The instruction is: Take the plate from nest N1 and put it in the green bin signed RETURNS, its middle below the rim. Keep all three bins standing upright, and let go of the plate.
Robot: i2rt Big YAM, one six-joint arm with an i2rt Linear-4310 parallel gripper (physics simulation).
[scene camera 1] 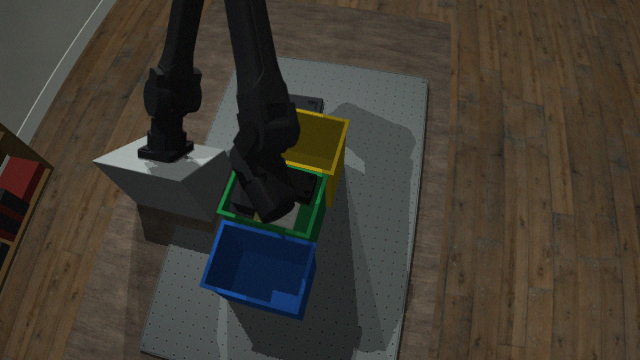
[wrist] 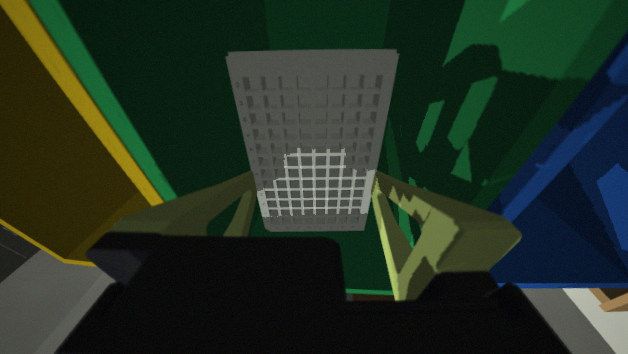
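Where they show: gripper, fingertip midpoint: (wrist: 314, 177); arm's base at its link origin: (scene camera 1: 166, 152).
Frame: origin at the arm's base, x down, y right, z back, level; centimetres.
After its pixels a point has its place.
The plate (wrist: 312, 115) @[x -0.3, y 6.8, z -28.9 cm] is a grey rectangular grid of small wells, partly in bright light. My gripper (scene camera 1: 272, 202) @[x -0.2, y 6.5, z -24.4 cm] (wrist: 314, 177) @[x -0.2, y 6.5, z -24.4 cm] is shut on it, with a yellow-green finger at each long side. The plate hangs over the inside of the green bin (scene camera 1: 318, 206) @[x -5.4, y 8.0, z -36.2 cm] (wrist: 102, 95) @[x -5.3, y 1.4, z -31.8 cm]; a pale part of it (scene camera 1: 287, 218) @[x 0.1, y 9.6, z -30.3 cm] shows inside the bin's rim in the scene view. Its exact height against the rim cannot be told. The green bin stands upright. The fingertips are mostly hidden by the gripper body in the scene view. The RETURNS sign and nest N1 cannot be made out.
The yellow bin (scene camera 1: 320, 142) @[x 5.1, y -11.4, z -32.5 cm] (wrist: 55, 165) @[x -1.4, y -11.7, z -27.2 cm] and the blue bin (scene camera 1: 270, 267) @[x 12.4, y 17.3, z -27.0 cm] (wrist: 575, 215) @[x -0.7, y 26.3, z -20.4 cm] stand upright close on either side of the green one. A dark flat block (scene camera 1: 312, 103) @[x 11.5, y -26.3, z -27.2 cm] lies behind the yellow bin. A grey slanted pedestal (scene camera 1: 165, 187) @[x -3.5, y 9.4, z -4.9 cm] stands at the left.
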